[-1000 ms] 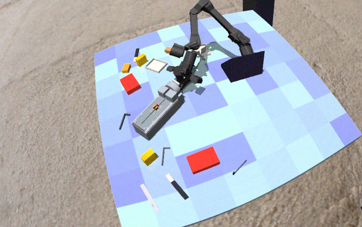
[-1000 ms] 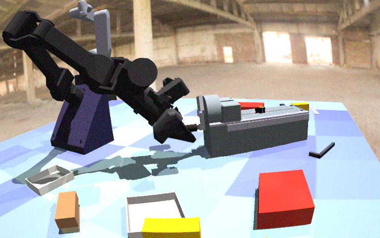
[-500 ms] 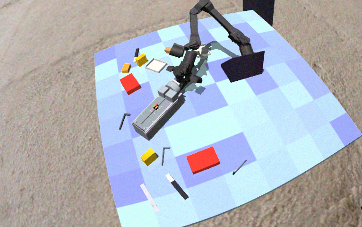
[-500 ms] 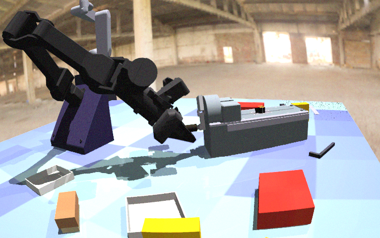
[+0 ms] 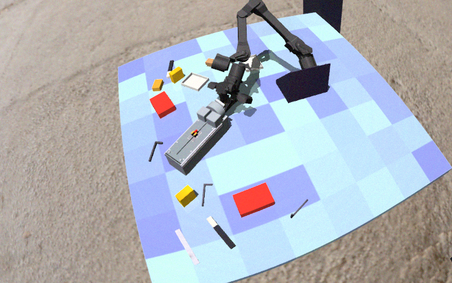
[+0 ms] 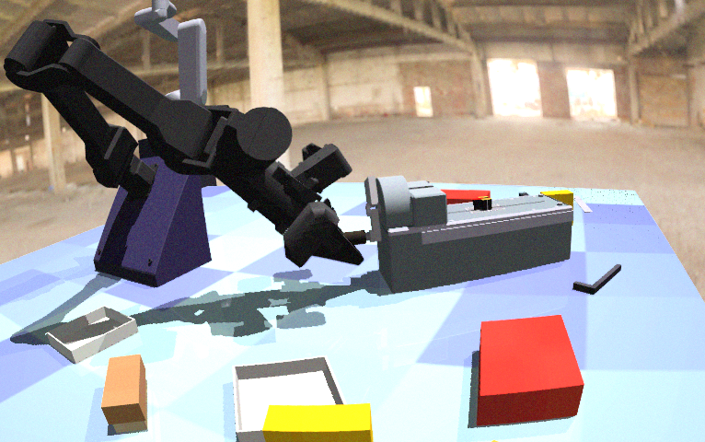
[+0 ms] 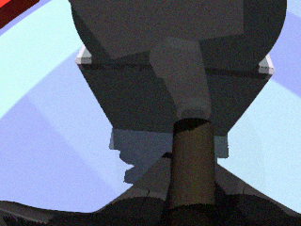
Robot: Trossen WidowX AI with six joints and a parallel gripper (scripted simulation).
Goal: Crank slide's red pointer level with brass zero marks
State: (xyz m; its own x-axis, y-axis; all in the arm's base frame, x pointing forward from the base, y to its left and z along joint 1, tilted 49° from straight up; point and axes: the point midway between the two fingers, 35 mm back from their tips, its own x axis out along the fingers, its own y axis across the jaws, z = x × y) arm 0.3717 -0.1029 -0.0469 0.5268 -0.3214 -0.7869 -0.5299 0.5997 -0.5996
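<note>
The dark crank handle lies 10 mm behind my gripper tip, 10 mm to the right of it and 30 mm above it. From my gripper tip the other things lie so: red pointer 130 mm ahead, 90 mm to the left, 50 mm above; tan block 80 mm behind, 340 mm to the right, 20 mm below.
</note>
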